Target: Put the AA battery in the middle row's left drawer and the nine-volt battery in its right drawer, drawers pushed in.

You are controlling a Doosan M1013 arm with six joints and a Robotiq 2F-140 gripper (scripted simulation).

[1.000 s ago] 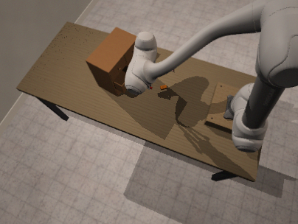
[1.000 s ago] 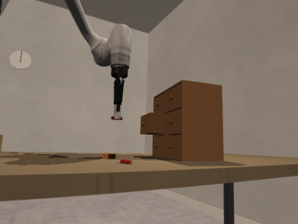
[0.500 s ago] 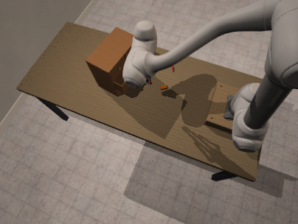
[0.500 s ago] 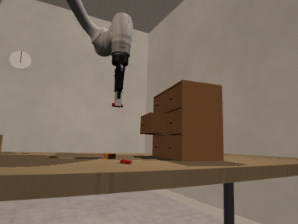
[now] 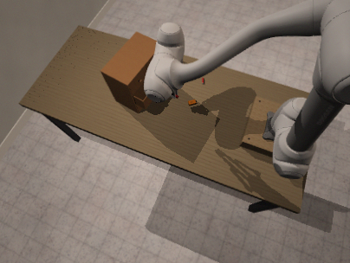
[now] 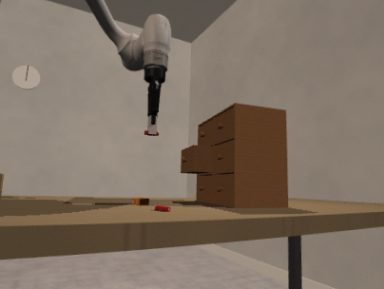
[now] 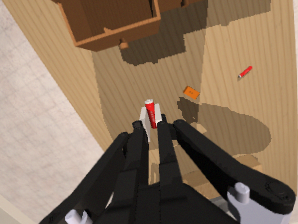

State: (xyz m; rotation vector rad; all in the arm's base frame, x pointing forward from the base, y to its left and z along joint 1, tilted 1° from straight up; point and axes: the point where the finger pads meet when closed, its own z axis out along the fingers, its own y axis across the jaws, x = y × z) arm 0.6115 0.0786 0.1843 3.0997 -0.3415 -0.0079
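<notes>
Now: the AA battery 30 mm below my hand. From my hand the other things lie so: orange nine-volt battery 250 mm below, 120 mm to the right, 80 mm behind.
</notes>
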